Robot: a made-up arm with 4 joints.
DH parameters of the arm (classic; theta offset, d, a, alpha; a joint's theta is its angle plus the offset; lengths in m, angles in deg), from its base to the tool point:
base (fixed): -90 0.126 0 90
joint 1: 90 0.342 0.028 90
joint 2: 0 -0.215 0.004 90
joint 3: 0 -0.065 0.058 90
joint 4: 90 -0.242 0.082 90
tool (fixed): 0 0.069 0 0
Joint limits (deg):
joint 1: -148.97..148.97
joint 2: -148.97..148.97
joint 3: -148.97..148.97
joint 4: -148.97..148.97
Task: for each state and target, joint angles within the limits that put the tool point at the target. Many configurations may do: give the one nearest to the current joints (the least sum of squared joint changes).
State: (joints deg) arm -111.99 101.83 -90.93 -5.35
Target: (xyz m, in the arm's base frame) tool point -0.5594 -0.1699 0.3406
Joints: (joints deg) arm -87.83 63.67 -68.50 23.94
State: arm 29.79 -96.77 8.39 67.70
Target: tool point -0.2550 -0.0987 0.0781
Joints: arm 73.80 -132.30 -24.63 41.03
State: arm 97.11 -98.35 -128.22 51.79
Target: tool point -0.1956 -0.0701 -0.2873
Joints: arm 97.53 -90.45 -131.47 39.94
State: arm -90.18 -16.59 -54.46 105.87
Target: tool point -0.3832 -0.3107 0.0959
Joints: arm -125.33 0.15 -86.77 116.89
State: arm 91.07 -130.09 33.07 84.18
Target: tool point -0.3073 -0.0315 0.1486
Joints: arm 94.29 -123.15 -10.93 65.01
